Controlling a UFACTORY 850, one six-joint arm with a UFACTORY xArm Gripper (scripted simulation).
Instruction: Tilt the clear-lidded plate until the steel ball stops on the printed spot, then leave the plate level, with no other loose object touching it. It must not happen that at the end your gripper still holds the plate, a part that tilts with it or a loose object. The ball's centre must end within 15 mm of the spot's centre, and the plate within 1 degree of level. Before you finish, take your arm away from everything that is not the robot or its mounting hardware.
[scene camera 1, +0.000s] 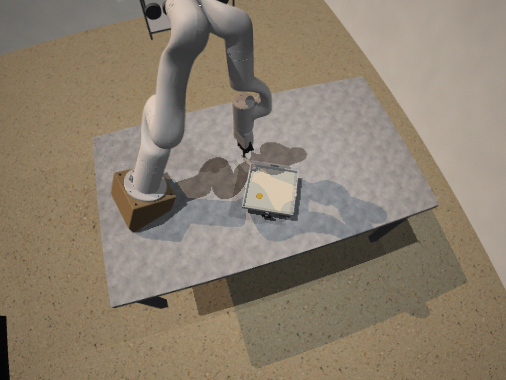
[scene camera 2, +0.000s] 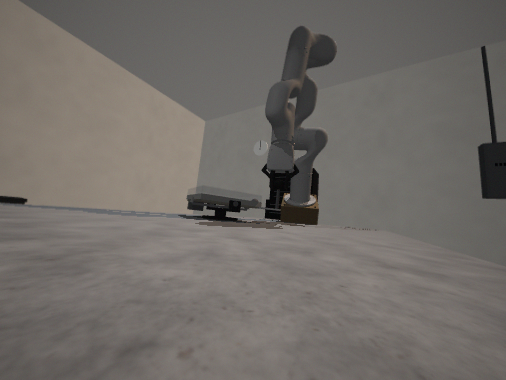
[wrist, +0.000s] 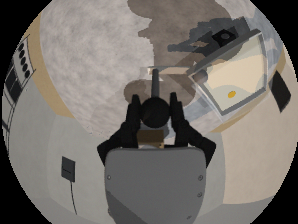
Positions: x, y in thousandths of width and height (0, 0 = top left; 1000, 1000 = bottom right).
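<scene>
You'd find the gripper (scene camera 2: 550, 501) here, and it's visible at (wrist: 518, 444) too. There's also a square clear-lidded plate (scene camera 1: 537, 496), and that plate shows at (wrist: 794, 350) as well.
</scene>
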